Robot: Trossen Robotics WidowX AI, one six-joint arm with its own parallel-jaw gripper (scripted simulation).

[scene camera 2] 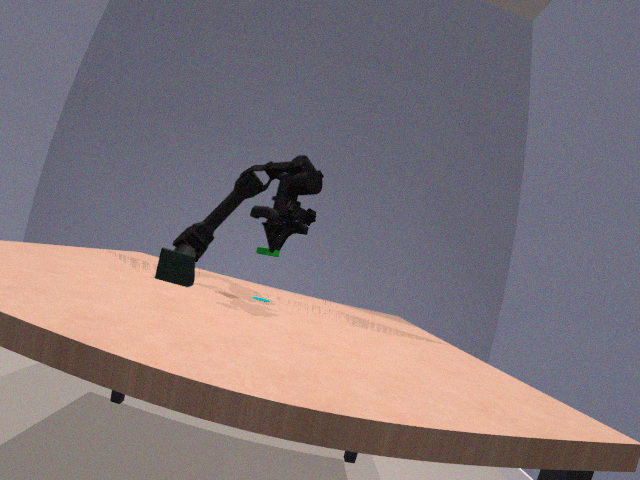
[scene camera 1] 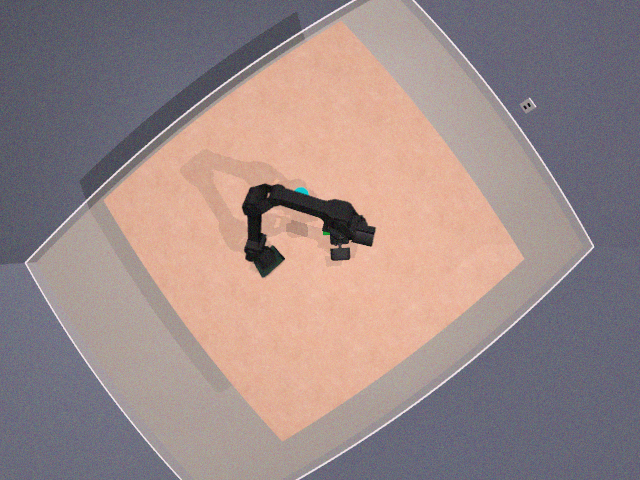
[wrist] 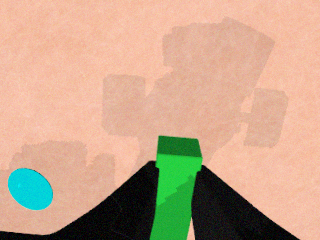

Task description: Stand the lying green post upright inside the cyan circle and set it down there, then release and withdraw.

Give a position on a cyan circle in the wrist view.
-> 32, 191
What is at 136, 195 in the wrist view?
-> My gripper.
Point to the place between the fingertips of my gripper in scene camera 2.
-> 273, 253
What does my gripper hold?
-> A green post.
